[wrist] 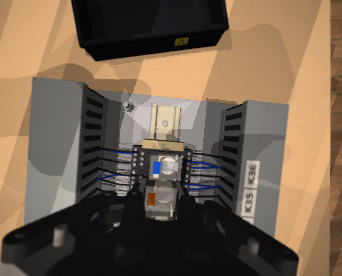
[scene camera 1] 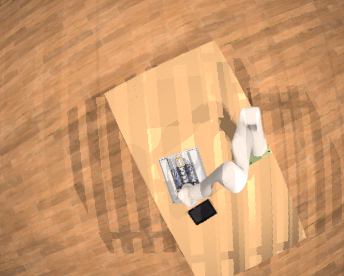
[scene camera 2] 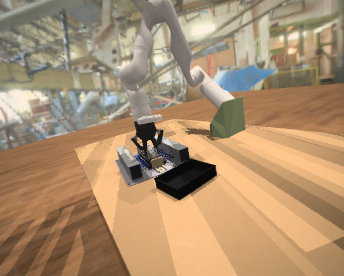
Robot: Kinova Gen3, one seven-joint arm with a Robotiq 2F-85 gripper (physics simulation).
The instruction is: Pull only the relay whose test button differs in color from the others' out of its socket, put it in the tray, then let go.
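Frame: origin at the arm's base, x ahead, y left, z up, level; centimetres.
Seen in the pictures: gripper, fingertip midpoint: (wrist: 159, 188) (scene camera 2: 152, 156); arm's base, origin of the base link: (scene camera 1: 258, 150) (scene camera 2: 229, 107).
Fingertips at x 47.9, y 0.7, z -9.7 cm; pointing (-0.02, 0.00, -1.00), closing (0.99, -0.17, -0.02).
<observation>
Pixels of each thing's middle, then the offset from my fingertips to it. "*": a spot on its surface instead.
- relay with the orange test button, body centre: (wrist: 160, 190) dx +0.1, dy +0.4, dz +1.5 cm
- relay with a blue test button, body centre: (wrist: 163, 163) dx +0.5, dy +3.1, dz +1.5 cm
- black tray, body centre: (scene camera 2: 186, 176) (scene camera 1: 202, 212) dx -0.4, dy +22.2, dz -1.6 cm
- beige end stop, body centre: (wrist: 163, 144) (scene camera 2: 157, 162) dx +0.6, dy +4.9, dz -0.8 cm
- rail, surface spot: (wrist: 159, 120) * dx +0.2, dy +7.9, dz -3.0 cm
The relay with the orange test button (wrist: 162, 201) sits in the row between the wire ducts, behind a relay with a blue test button (wrist: 168, 167) in the wrist view. My gripper (wrist: 159, 188) (scene camera 2: 151, 151) is shut on the orange-button relay, with one finger on each side. The relay is upright and in line with its socket; whether it has risen from it I cannot tell. The arm hides the fingers in scene camera 1. The black tray (scene camera 1: 202, 212) (scene camera 2: 167, 190) (wrist: 150, 48) stands apart from the relay panel, with no relay visible in it.
Grey wire ducts (wrist: 55, 150) (wrist: 265, 150) stand along both sides of the panel, higher than its base. A beige end stop (wrist: 163, 145) and a rail (wrist: 159, 120) lie toward the tray. Black and blue wires run beside the sockets. A green block (scene camera 2: 229, 119) stands at the arm's base.
</observation>
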